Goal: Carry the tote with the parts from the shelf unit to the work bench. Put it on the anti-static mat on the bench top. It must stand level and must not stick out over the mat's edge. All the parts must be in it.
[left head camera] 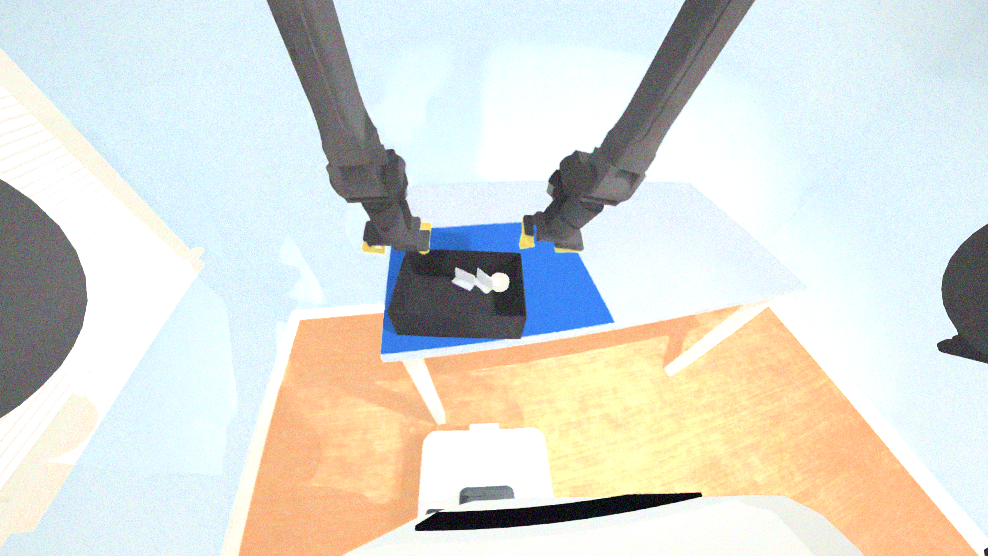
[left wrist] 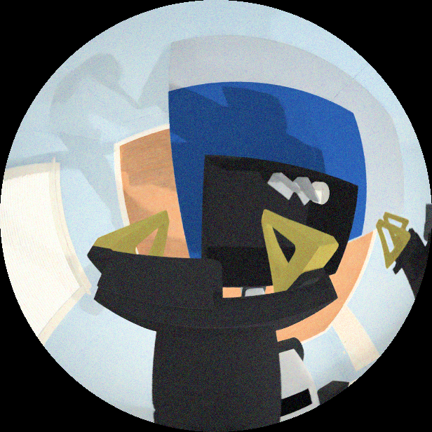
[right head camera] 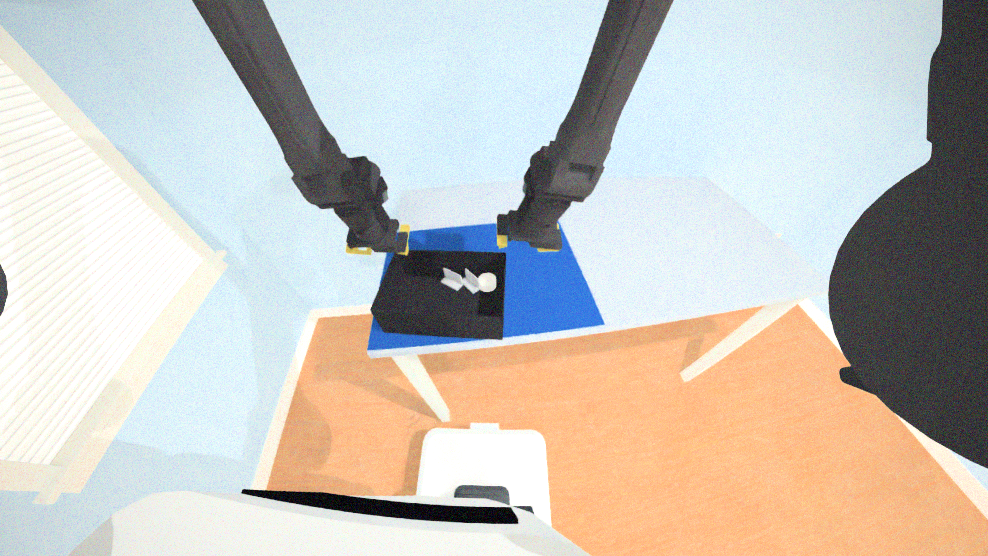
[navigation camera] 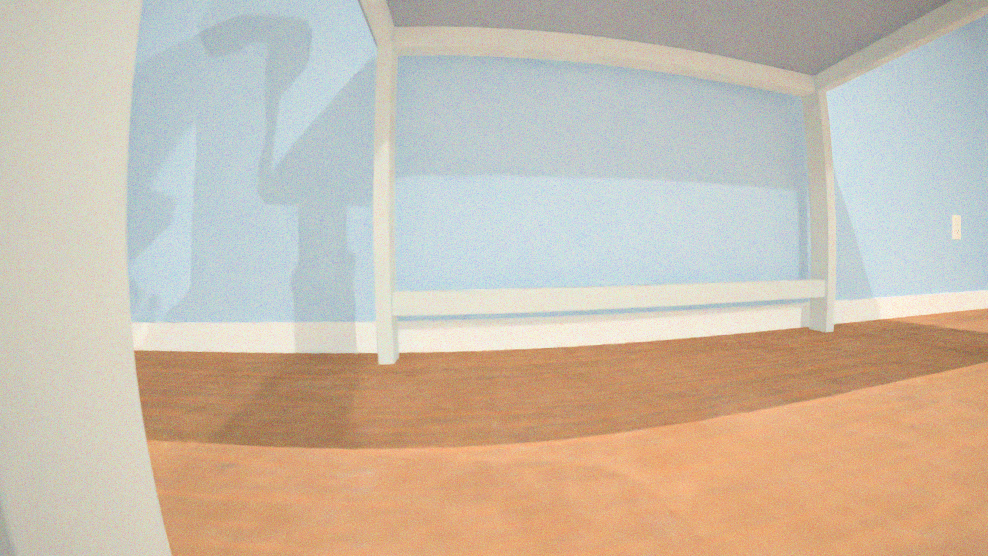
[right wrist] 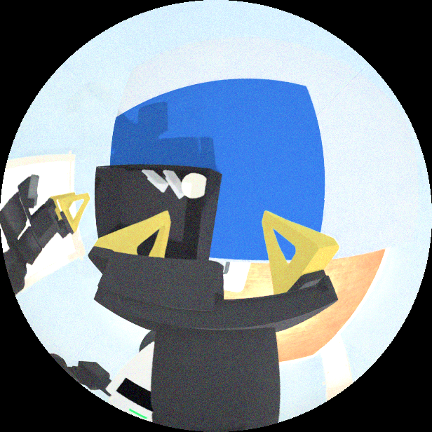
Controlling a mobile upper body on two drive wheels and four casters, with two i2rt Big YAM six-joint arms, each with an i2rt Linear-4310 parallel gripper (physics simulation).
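Frame: origin at the left arm's base, x ahead, y right, z down, level; millimetres.
Seen in the pictures: left gripper, fingertip midpoint: [left head camera: 404,251] [right head camera: 388,252]; right gripper, fingertip midpoint: [left head camera: 538,248] [right head camera: 518,247].
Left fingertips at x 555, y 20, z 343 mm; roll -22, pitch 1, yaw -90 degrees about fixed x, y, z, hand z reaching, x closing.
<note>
Offsets run from my left fingertips to a thing's top centre. "spot": to the spot under its first point. Level surfaces: height alone.
The black tote {dx -41, dy +130, dz +50 mm} [left head camera: 459,318] [right head camera: 442,314] [left wrist: 235,210] [right wrist: 130,200] stands level on the blue mat {dz +150 mm} [left head camera: 563,297] [right head camera: 549,297] [left wrist: 320,120] [right wrist: 270,150], at its left part and inside its edges. In it lie two grey angled parts {spot: dx +33, dy +136, dz +136 mm} [left head camera: 464,279] [right head camera: 452,279] [left wrist: 281,186] [right wrist: 156,180] and a white round part {dx +22, dy +234, dz +123 mm} [left head camera: 500,282] [right head camera: 487,282] [left wrist: 321,193] [right wrist: 194,185]. My left gripper [left head camera: 397,238] [right head camera: 377,239] [left wrist: 214,215] is open and empty above the tote's far left corner. My right gripper [left head camera: 545,235] [right head camera: 526,236] [right wrist: 215,216] is open and empty, above and beyond the tote's far right corner.
The work bench {dz +152 mm} [left head camera: 690,255] [right head camera: 690,248] extends right of the mat. Its white leg {spot: dx +479, dy -82, dz +678 mm} [navigation camera: 385,207] and lower rail [navigation camera: 608,299] show in the navigation camera. My white base [left head camera: 487,456] [right head camera: 483,456] stands before the bench. A white slatted panel [right head camera: 82,262] is at the far left.
</note>
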